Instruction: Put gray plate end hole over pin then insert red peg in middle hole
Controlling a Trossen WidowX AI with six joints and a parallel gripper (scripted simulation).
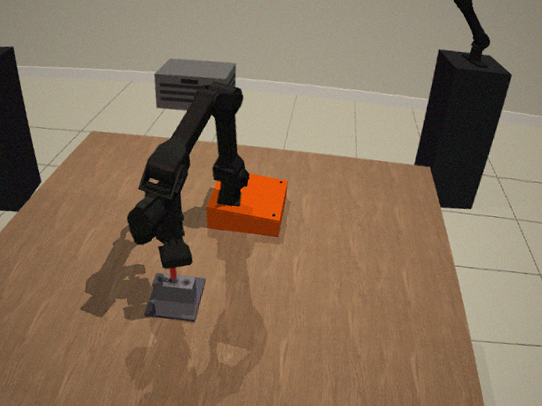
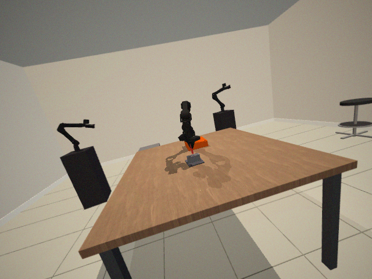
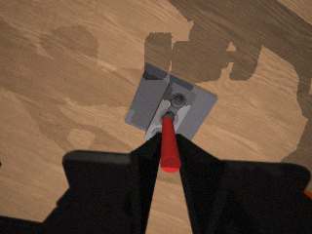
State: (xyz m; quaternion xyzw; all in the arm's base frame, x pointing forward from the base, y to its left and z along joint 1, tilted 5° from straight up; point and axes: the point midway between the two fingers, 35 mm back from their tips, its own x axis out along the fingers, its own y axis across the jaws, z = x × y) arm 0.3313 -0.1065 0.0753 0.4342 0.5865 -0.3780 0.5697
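Right now the gray plate is 7 cm below my gripper tip. Round my gripper tip: red peg: right at my gripper tip.
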